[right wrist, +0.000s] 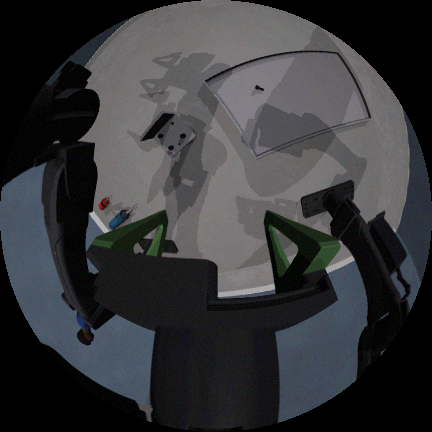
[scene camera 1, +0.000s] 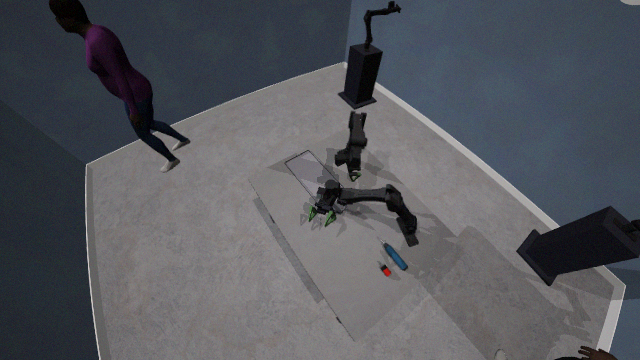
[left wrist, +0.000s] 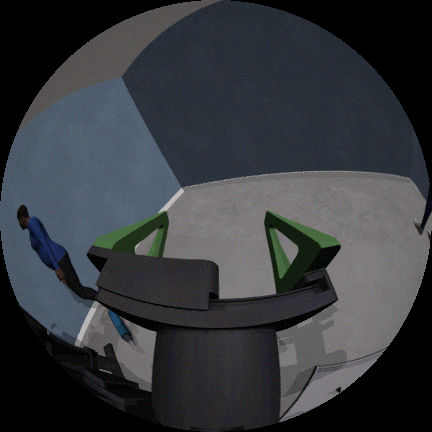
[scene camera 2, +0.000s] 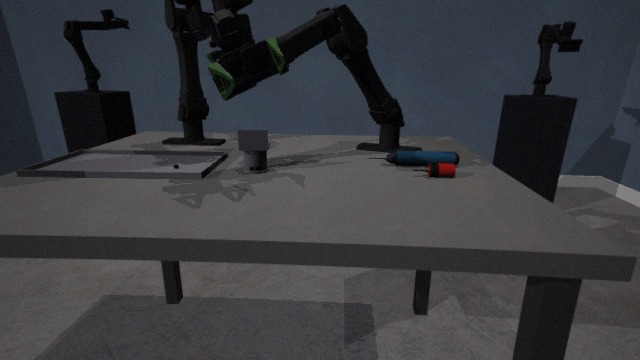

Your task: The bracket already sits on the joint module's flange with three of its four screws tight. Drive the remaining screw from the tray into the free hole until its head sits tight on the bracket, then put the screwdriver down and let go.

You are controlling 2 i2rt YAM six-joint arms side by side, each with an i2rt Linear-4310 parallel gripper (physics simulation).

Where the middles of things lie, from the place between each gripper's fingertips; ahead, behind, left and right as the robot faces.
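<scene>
The grey bracket [right wrist: 162, 123] is 14 cm below my right hand, 11 cm ahead of it and 7 cm to the left of it. The blue screwdriver [scene camera 2: 401, 158] is a good way below my right hand and far to the left of it. As for the tray [scene camera 2: 85, 162], it is 22 cm below my right hand, 12 cm ahead of it and 25 cm to the right of it.
The grey bracket is 17 cm below my left hand, 23 cm behind it and 9 cm to the right of it. The tray is 25 cm below my left hand, 22 cm behind it and 41 cm to the right of it, and the blue screwdriver is a good way below my left hand, far behind it and far to the left of it.
</scene>
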